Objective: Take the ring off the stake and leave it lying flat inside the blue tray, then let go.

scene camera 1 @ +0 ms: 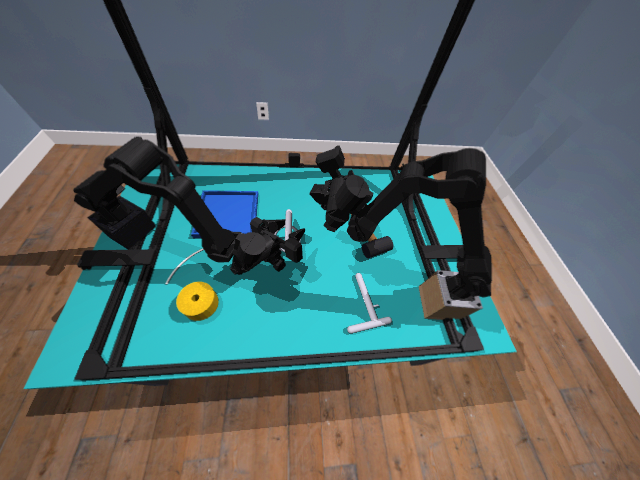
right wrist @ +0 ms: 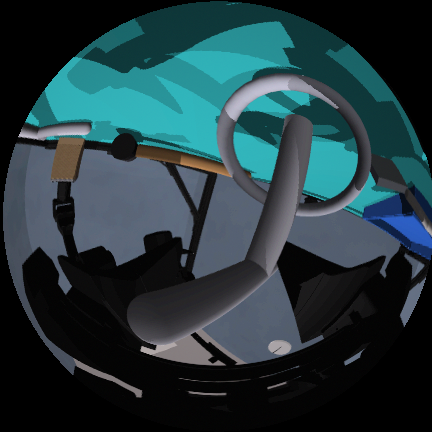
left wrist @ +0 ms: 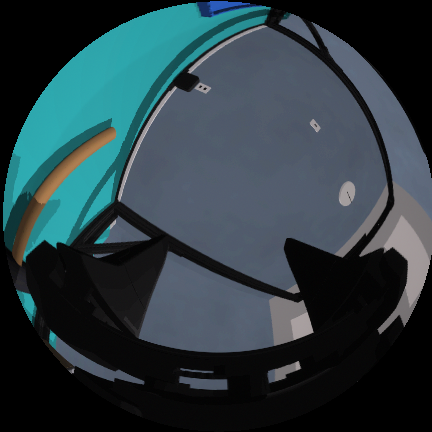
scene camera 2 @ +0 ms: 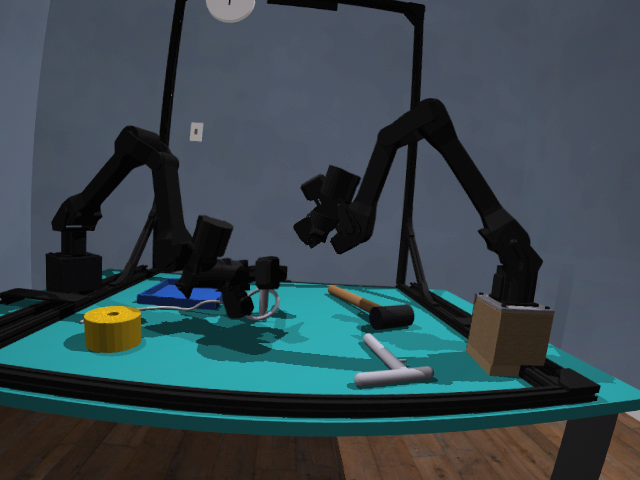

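Where they show: left gripper, fingertip midpoint: (scene camera 1: 344, 159) (right wrist: 194, 271) (left wrist: 228, 243); right gripper, fingertip midpoint: (scene camera 1: 296, 224) (right wrist: 229, 244); left arm's base, link origin: (scene camera 1: 459, 288) (right wrist: 64, 178) (scene camera 2: 512, 301); right arm's base, link origin: (scene camera 1: 115, 213) (scene camera 2: 73, 254).
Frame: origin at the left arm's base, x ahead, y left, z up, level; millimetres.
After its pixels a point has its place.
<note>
The light-grey ring (scene camera 2: 278, 301) {x 436, y -158, z -76 mm} (right wrist: 366, 150) is tilted around the grey stake (scene camera 1: 288, 222) {x 472, y -166, z -5 mm} (scene camera 2: 264, 299) {x 469, y -166, z -76 mm} (right wrist: 287, 190) {x 476, y -166, z -68 mm}, whose post passes through it. In the right wrist view a thick bar meets the post's near end. My right gripper (scene camera 1: 290, 231) {x 449, y -174, z -23 mm} (right wrist: 229, 244) {x 449, y -174, z -23 mm} is at the stake; its fingers stand apart on either side of the post, and I see neither touching the ring. Its arm hides part of the ring in scene camera 1. The blue tray (scene camera 1: 232, 209) {x 684, y -279, z -111 mm} (scene camera 2: 165, 294) {x 747, y -230, z -111 mm} (right wrist: 402, 222) holds nothing that I can see. My left gripper (scene camera 1: 321, 198) (left wrist: 228, 243) {x 330, y -305, z 132 mm} is open and empty, raised above the table.
A yellow holed cylinder (scene camera 1: 206, 302) {x 655, y 69, z -67 mm} (scene camera 2: 112, 333) {x 660, y 96, z -85 mm} stands at front left. A white cord (scene camera 1: 180, 263) {x 782, y -54, z -111 mm} lies behind it. A wooden-handled mallet (scene camera 1: 377, 247) {x 188, y -151, z -70 mm} (scene camera 2: 391, 316) {x 187, y -138, z -82 mm} and a white T-shaped piece (scene camera 1: 366, 297) {x 225, y 8, z -98 mm} (scene camera 2: 385, 377) {x 236, y 98, z -102 mm} lie toward the right.
</note>
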